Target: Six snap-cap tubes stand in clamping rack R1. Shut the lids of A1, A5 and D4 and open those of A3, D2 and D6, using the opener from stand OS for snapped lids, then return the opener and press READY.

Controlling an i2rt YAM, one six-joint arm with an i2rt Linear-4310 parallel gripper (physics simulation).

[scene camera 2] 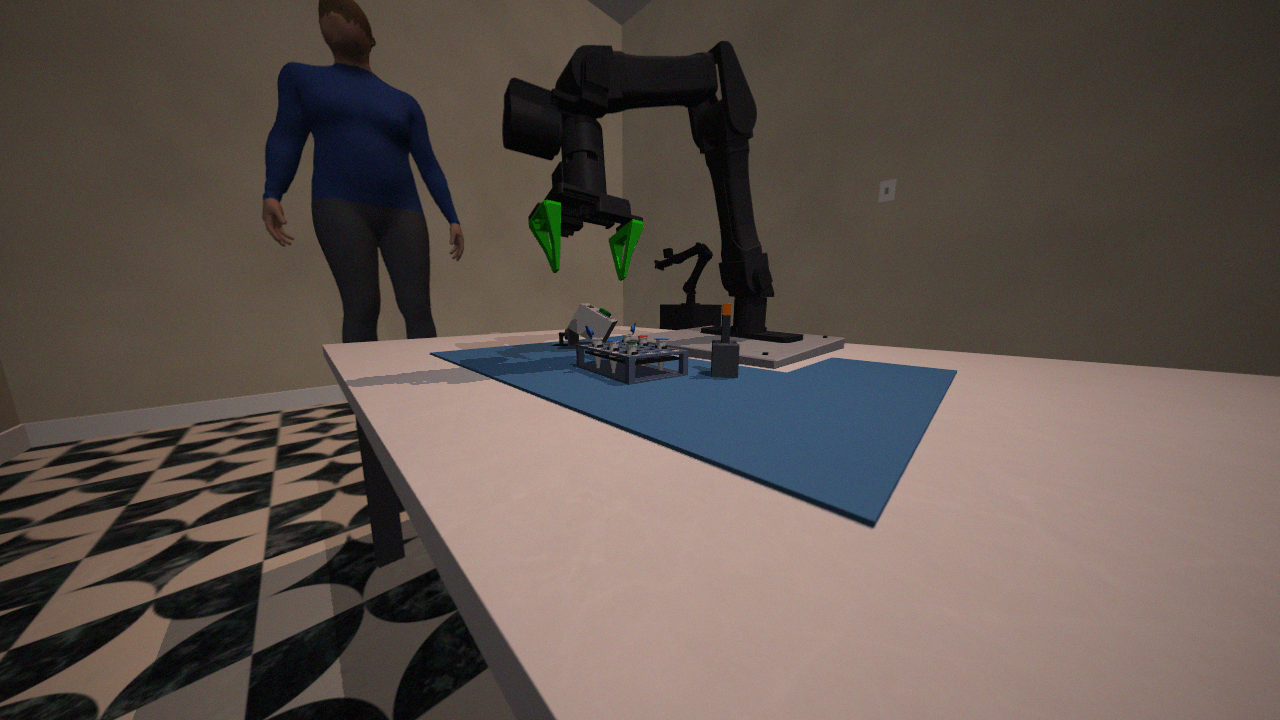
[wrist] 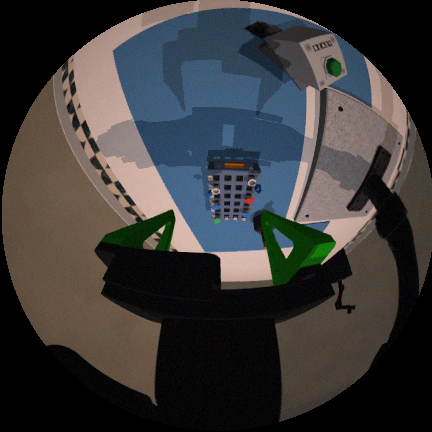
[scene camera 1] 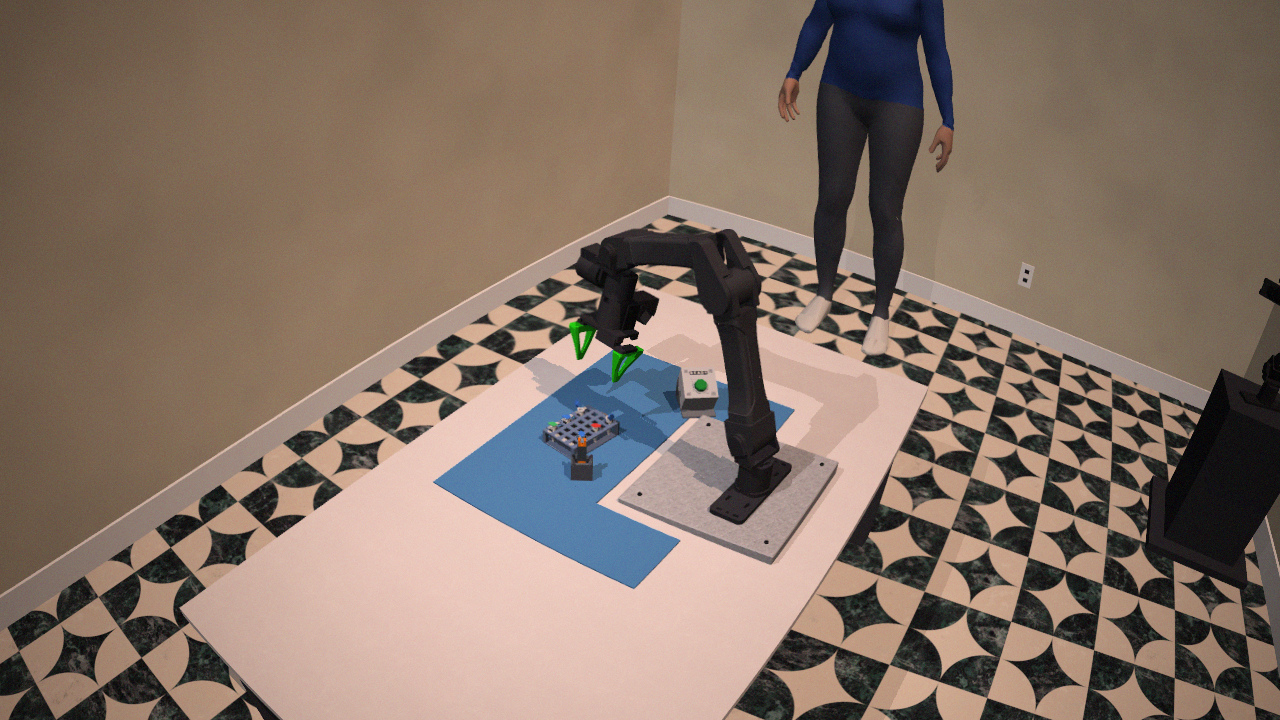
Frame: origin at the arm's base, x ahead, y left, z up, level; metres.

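Where they show: gripper, fingertip midpoint: (scene camera 2: 591,275) (wrist: 217,214) (scene camera 1: 596,370); arm's base, link origin: (scene camera 2: 748,335) (wrist: 369,181) (scene camera 1: 752,490).
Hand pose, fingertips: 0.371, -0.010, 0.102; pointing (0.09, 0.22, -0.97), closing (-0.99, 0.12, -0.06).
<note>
Things, the pixels of their top centre, and the offset from my fingertips, as dx, dy, dz. Level surfaces: height alone.
- grey rack, top centre: (scene camera 2: 626,325) (wrist: 231,208) (scene camera 1: 582,412) -0.013, +0.059, -0.063
- red lid, top centre: (wrist: 248,200) -0.044, +0.056, -0.079
- green lid, top centre: (wrist: 216,220) +0.019, +0.108, -0.076
- orange-tipped opener, top centre: (scene camera 2: 726,303) (scene camera 1: 582,439) -0.089, +0.154, -0.036
- sloped READY box, top centre: (scene camera 2: 593,303) (scene camera 1: 699,371) -0.122, -0.182, -0.037
- green button, top centre: (scene camera 2: 604,308) (scene camera 1: 701,381) -0.138, -0.167, -0.046
- blue mat, surface height: dz -0.121
My gripper (scene camera 1: 597,368) (scene camera 2: 588,274) (wrist: 217,214) is open and empty, high above the mat and away from the rack. The grey rack (scene camera 1: 611,436) (scene camera 2: 630,368) (wrist: 233,190) holds small tubes. In the wrist view, two tubes show pale open mouths, with blue lids (wrist: 209,193) (wrist: 258,189) hinged out beside them. A red lid (wrist: 249,200), two blue lids (wrist: 216,207) (wrist: 245,215) and a green lid (wrist: 217,221) look shut; cell labels are unreadable. The orange-tipped opener (scene camera 1: 581,441) (scene camera 2: 725,309) stands upright in its dark stand (scene camera 1: 581,470) (scene camera 2: 725,360) (wrist: 258,222), partly hidden by a finger in the wrist view.
The sloped READY box (scene camera 1: 689,400) (scene camera 2: 582,320) (wrist: 287,52) with a green button (scene camera 1: 700,385) (scene camera 2: 605,313) (wrist: 333,66) stands beyond the rack. The arm's base is bolted to a grey slab (scene camera 1: 662,483) (wrist: 345,150) beside the blue mat (scene camera 1: 501,474) (scene camera 2: 787,429) (wrist: 145,75).
</note>
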